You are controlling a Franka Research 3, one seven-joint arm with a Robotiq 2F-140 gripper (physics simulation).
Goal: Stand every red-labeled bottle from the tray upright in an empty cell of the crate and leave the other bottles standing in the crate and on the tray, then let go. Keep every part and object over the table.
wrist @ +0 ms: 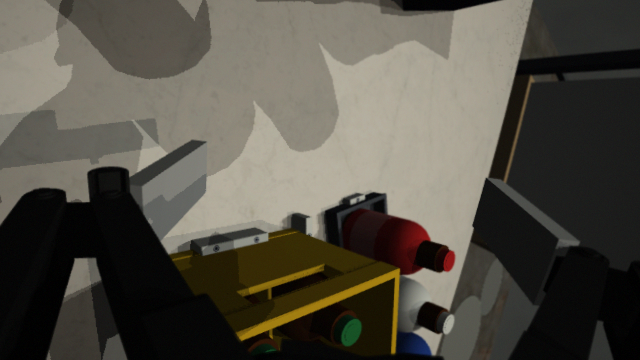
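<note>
A red bottle (385, 239) with a brown neck and red cap stands on the dark tray (331, 229). A white bottle (414, 305) and a blue bottle (414, 345) stand beside it, the blue one partly cut off by the view's lower edge. The yellow crate (300, 255) is left of the tray. Green-capped bottles (347, 330) (265, 347) stand in its cells. Much of the crate's inside is hidden. My gripper (343, 184) is wide open, and no bottle touches its finger pads. The red bottle shows between the two fingers, beyond them.
Grey metal brackets (230, 241) (300, 224) sit by the crate's side and near the tray. The pale table's edge (492, 145) runs down the right, with a dark panel (585, 160) beyond it. Shadows of the arm fall on the table.
</note>
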